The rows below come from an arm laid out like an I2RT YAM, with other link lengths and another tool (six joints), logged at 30 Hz.
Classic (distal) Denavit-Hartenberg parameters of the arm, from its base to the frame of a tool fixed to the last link. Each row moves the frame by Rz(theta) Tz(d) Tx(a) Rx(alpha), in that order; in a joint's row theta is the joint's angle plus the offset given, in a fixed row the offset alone. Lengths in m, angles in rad.
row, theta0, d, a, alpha
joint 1, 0, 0.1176, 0.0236, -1.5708
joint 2, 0, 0, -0.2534, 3.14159
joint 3, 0.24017, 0, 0.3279, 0
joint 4, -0.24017, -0.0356, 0.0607, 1.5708
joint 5, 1.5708, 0.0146, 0, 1.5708
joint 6, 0.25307, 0.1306, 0.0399, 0.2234
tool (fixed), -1.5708, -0.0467, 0, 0
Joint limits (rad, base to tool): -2.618..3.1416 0..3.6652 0..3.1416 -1.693..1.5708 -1.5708..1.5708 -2.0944..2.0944
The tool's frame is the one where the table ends.
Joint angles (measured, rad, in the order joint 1, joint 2, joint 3, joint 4, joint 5, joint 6), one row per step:
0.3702 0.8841 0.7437 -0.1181 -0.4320 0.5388
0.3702 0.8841 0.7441 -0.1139 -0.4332 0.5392
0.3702 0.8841 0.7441 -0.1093 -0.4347 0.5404
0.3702 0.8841 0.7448 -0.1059 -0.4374 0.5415
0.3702 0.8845 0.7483 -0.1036 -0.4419 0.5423
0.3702 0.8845 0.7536 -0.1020 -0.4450 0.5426
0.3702 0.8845 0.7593 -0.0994 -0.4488 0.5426
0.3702 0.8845 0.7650 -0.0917 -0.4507 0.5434
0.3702 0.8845 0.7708 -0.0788 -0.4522 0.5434
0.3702 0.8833 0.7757 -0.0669 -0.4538 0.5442
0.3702 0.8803 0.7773 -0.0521 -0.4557 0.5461
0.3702 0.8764 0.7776 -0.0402 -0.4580 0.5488
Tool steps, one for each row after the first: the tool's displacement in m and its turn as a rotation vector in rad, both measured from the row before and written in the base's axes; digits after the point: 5 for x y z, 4 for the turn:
0.00029 0.00024 0.00072 0.0022 -0.0039 0.0011
0.00026 0.00028 0.00058 0.0028 -0.0033 0.0012
0.00014 0.00034 0.00075 0.0028 -0.0028 0.0024
0.00016 0.00051 0.00178 0.0035 -0.0041 0.0042
0.00021 0.00038 0.00264 0.0034 -0.0060 0.0030
0.00026 0.00045 0.00296 0.0038 -0.0074 0.0037
0.00069 0.00047 0.00362 0.0058 -0.0118 0.0017
0.00108 0.00056 0.00438 0.0070 -0.0173 0.0015
0.00072 0.00045 0.00420 0.0073 -0.0161 0.0014
0.00045 0.00041 0.00362 0.0086 -0.0166 0.0016
-0.00001 0.00030 0.00290 0.0079 -0.0129 0.0019

